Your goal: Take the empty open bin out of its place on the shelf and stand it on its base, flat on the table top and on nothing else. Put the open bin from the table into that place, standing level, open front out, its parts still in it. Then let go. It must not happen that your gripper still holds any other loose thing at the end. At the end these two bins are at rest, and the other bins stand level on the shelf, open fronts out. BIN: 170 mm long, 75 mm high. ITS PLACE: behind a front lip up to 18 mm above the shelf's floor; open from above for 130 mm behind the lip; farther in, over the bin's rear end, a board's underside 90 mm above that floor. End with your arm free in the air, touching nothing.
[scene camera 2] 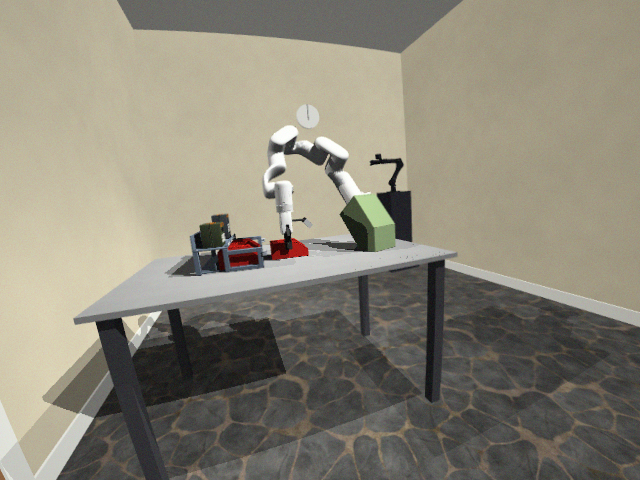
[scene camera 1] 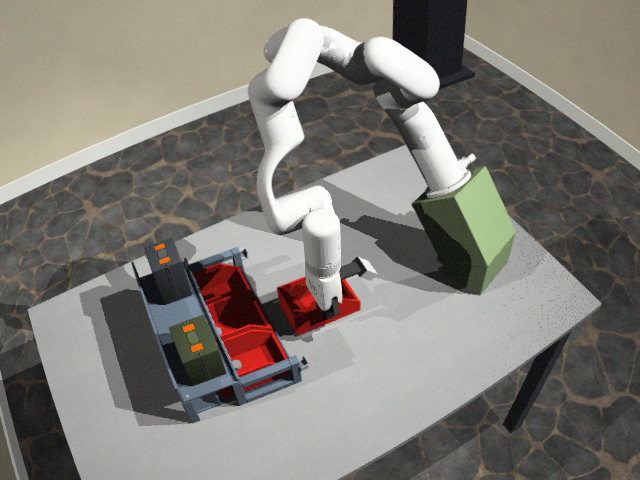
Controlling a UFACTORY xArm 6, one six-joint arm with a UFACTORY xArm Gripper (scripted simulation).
Labels:
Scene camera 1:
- my gripper: 326,312
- olive box: 197,349
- red bin: 215,283
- red bin: 295,298
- red bin: 253,348

